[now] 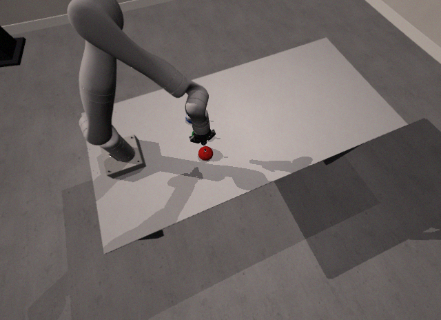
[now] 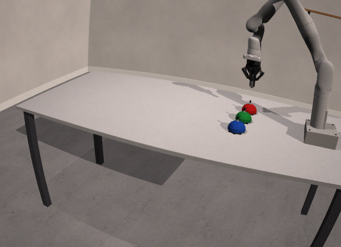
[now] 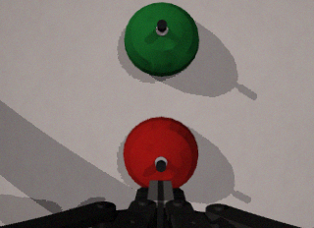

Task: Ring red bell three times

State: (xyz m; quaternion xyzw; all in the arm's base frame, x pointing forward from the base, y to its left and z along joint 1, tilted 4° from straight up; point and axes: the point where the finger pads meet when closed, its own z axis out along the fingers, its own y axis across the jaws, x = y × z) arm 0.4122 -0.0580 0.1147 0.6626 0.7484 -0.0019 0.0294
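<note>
The red bell lies 110 mm below my hand. From my hand the other things lie so: blue bell: 30 mm behind, 260 mm to the left, 110 mm below; then green bell: 20 mm behind, 130 mm to the left, 110 mm below.
</note>
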